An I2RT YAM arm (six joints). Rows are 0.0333 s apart.
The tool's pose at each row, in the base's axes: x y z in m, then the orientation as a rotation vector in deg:
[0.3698 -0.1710 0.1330 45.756 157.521 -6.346]
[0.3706 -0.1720 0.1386 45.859 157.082 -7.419]
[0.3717 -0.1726 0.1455 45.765 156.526 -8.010]
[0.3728 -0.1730 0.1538 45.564 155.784 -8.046]
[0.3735 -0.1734 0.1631 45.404 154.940 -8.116]
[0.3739 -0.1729 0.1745 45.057 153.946 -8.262]
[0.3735 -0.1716 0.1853 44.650 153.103 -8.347]
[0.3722 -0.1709 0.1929 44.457 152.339 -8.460]
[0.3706 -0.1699 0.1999 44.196 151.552 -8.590]
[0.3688 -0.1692 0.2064 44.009 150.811 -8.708]
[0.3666 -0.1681 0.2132 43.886 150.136 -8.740]
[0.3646 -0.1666 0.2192 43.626 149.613 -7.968]
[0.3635 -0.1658 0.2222 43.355 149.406 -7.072]
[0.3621 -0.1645 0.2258 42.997 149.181 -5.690]
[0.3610 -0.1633 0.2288 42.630 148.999 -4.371]
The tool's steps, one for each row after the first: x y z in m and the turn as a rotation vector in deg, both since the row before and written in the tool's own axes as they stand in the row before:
[-0.0027 -0.0004 -0.0050 0.640 -0.546 0.061]
[-0.0032 0.0000 -0.0062 0.263 -0.631 0.009]
[-0.0036 0.0002 -0.0076 -0.164 -0.749 0.041]
[-0.0037 0.0000 -0.0086 -0.155 -0.837 0.088]
[-0.0038 0.0006 -0.0107 -0.167 -1.039 -0.007]
[-0.0028 0.0008 -0.0105 -0.188 -0.906 -0.075]
[-0.0014 -0.0001 -0.0076 -0.112 -0.779 0.042]
[-0.0009 0.0000 -0.0072 -0.117 -0.822 0.000]
[-0.0008 -0.0004 -0.0067 -0.101 -0.757 0.039]
[-0.0005 -0.0002 -0.0072 -0.133 -0.666 0.078]
[-0.0002 0.0002 -0.0065 -0.685 -0.438 0.069]
[0.0000 0.0001 -0.0033 -0.713 -0.123 0.005]
[0.0002 0.0005 -0.0040 -1.069 -0.077 0.026]
[0.0002 0.0006 -0.0034 -1.019 -0.039 0.000]

